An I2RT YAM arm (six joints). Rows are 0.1 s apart.
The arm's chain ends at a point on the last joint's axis. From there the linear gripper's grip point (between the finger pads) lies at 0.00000 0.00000 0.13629 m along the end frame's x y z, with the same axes.
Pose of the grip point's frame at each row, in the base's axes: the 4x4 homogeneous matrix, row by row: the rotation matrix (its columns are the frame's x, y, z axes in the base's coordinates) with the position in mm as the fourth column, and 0 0 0 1 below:
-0.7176, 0.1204, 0.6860, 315.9; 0.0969, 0.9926, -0.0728, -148.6; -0.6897, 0.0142, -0.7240, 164.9; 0, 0, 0, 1
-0.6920, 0.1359, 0.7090, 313.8; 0.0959, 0.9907, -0.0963, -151.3; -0.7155, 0.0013, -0.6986, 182.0; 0, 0, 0, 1
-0.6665, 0.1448, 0.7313, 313.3; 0.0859, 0.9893, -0.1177, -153.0; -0.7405, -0.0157, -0.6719, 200.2; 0, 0, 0, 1
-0.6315, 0.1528, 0.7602, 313.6; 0.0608, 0.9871, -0.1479, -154.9; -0.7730, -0.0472, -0.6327, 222.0; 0, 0, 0, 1
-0.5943, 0.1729, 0.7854, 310.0; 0.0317, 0.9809, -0.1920, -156.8; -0.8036, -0.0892, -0.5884, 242.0; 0, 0, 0, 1
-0.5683, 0.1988, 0.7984, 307.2; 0.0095, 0.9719, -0.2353, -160.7; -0.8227, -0.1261, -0.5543, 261.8; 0, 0, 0, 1
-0.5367, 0.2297, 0.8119, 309.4; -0.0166, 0.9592, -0.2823, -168.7; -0.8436, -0.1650, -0.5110, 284.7; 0, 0, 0, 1
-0.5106, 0.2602, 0.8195, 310.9; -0.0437, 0.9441, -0.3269, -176.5; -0.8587, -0.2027, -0.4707, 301.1; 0, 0, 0, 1
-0.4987, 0.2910, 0.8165, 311.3; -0.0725, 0.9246, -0.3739, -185.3; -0.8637, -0.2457, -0.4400, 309.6; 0, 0, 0, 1
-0.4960, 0.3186, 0.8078, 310.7; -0.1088, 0.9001, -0.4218, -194.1; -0.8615, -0.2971, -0.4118, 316.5; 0, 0, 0, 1
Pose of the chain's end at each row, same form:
-0.7176, 0.1204, 0.6860, 222.4; 0.0969, 0.9926, -0.0728, -138.7; -0.6897, 0.0142, -0.7240, 263.6; 0, 0, 0, 1
-0.6920, 0.1359, 0.7090, 217.2; 0.0959, 0.9907, -0.0963, -138.2; -0.7155, 0.0013, -0.6986, 277.2; 0, 0, 0, 1
-0.6665, 0.1448, 0.7313, 213.6; 0.0859, 0.9893, -0.1177, -137.0; -0.7405, -0.0157, -0.6719, 291.8; 0, 0, 0, 1
-0.6315, 0.1528, 0.7602, 210.0; 0.0608, 0.9871, -0.1479, -134.7; -0.7730, -0.0472, -0.6327, 308.2; 0, 0, 0, 1
-0.5943, 0.1729, 0.7854, 203.0; 0.0317, 0.9809, -0.1920, -130.6; -0.8036, -0.0892, -0.5884, 322.2; 0, 0, 0, 1
-0.5683, 0.1988, 0.7984, 198.4; 0.0095, 0.9719, -0.2353, -128.6; -0.8227, -0.1261, -0.5543, 337.3; 0, 0, 0, 1
-0.5367, 0.2297, 0.8119, 198.7; -0.0166, 0.9592, -0.2823, -130.2; -0.8436, -0.1650, -0.5110, 354.3; 0, 0, 0, 1
-0.5106, 0.2602, 0.8195, 199.2; -0.0437, 0.9441, -0.3269, -131.9; -0.8587, -0.2027, -0.4707, 365.3; 0, 0, 0, 1
-0.4987, 0.2910, 0.8165, 200.0; -0.0725, 0.9246, -0.3739, -134.3; -0.8637, -0.2457, -0.4400, 369.6; 0, 0, 0, 1
-0.4960, 0.3186, 0.8078, 200.6; -0.1088, 0.9001, -0.4218, -136.6; -0.8615, -0.2971, -0.4118, 372.6; 0, 0, 0, 1

